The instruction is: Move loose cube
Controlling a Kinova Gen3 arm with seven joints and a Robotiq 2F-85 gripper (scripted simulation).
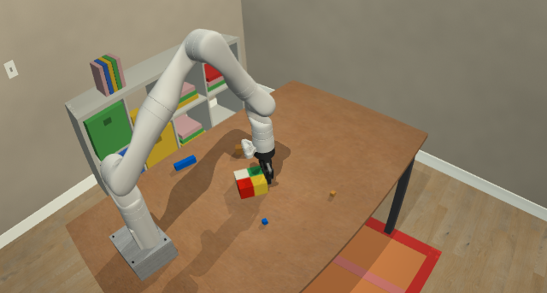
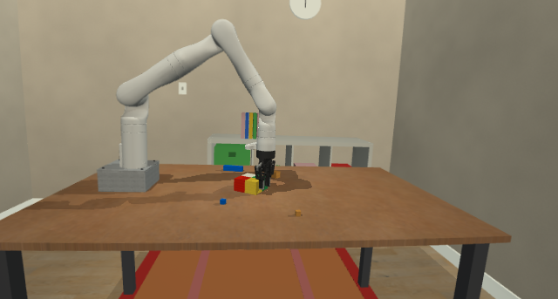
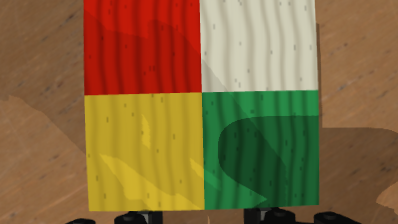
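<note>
Right now my hand is 4 cm past the yellow cube, 1 cm to the left of it and 1 cm above it. From my hand the other things lie so: green cube: 4 cm to the left, 2 cm behind, 1 cm below; red cube: 9 cm behind, 1 cm to the left, 1 cm below; white cube: 7 cm behind, 6 cm to the left, 1 cm below.
</note>
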